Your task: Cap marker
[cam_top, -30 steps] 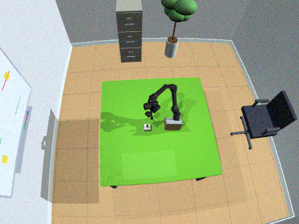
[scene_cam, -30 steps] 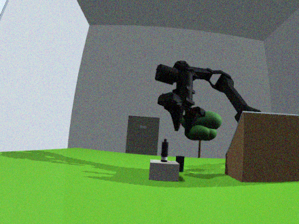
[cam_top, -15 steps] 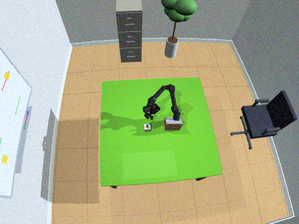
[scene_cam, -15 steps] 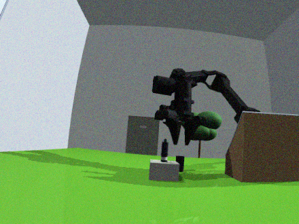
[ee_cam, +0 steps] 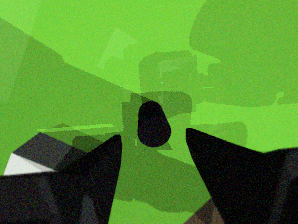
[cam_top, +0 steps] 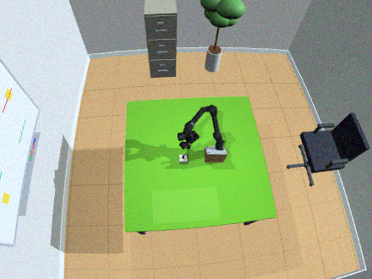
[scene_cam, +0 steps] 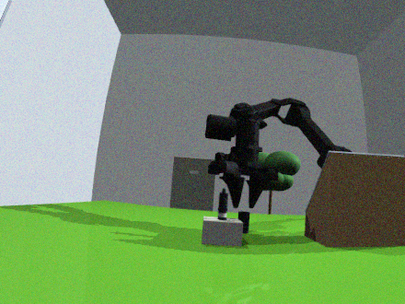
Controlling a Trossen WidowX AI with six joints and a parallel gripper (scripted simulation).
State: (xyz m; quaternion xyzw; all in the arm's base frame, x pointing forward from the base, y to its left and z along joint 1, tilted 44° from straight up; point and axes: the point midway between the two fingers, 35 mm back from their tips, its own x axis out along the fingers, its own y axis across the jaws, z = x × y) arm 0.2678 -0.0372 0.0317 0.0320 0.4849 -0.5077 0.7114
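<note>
Now: gripper tip 30 mm above the black cap. Round my gripper tip: grey holder block (50 mm ahead, 120 mm to the left, 40 mm below).
</note>
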